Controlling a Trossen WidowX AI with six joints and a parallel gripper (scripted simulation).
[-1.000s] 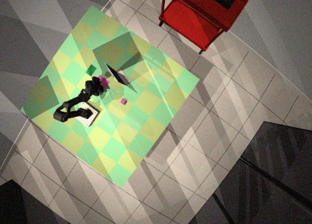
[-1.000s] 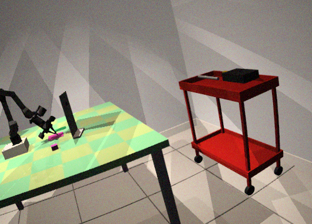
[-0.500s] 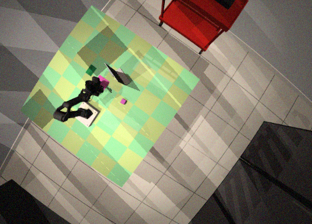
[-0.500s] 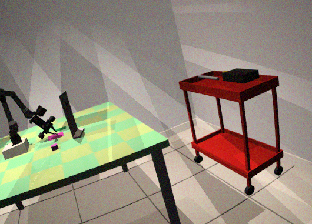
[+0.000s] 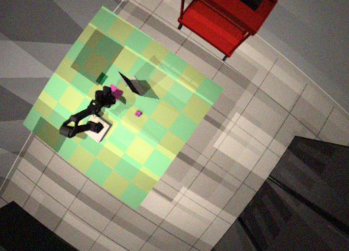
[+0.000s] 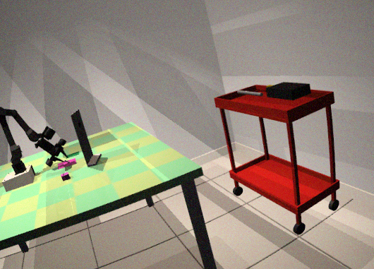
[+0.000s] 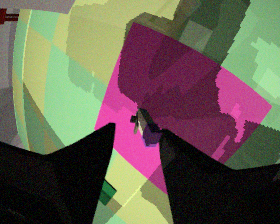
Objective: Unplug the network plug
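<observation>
The network plug is 1 cm below my gripper tip. Also, from my gripper tip: upright panel: 17 cm ahead, 12 cm above, 10 cm to the right; then magenta square: 2 cm below, 1 cm to the right.
</observation>
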